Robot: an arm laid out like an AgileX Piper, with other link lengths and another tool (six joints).
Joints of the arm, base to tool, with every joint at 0 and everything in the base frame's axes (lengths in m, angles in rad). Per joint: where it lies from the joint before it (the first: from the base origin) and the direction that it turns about. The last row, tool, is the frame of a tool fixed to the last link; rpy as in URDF.
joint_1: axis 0 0 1 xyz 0 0 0.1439
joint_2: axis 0 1 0 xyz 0 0 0
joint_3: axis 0 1 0 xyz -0.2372 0 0.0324
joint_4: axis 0.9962 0 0.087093 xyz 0.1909 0 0.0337
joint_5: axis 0 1 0 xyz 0 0 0
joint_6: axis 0.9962 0 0.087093 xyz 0.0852 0 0.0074
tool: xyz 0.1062 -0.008 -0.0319 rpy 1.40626 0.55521 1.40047
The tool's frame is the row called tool.
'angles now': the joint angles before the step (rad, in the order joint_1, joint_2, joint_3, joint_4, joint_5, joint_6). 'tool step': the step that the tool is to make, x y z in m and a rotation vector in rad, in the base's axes. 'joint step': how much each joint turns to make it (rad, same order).
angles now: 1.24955 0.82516 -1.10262 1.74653 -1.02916 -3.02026
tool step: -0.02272 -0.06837 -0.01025 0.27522 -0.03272 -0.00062
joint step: 0.00131 -0.30618 0.11355 0.00002 -0.01222 0.09573
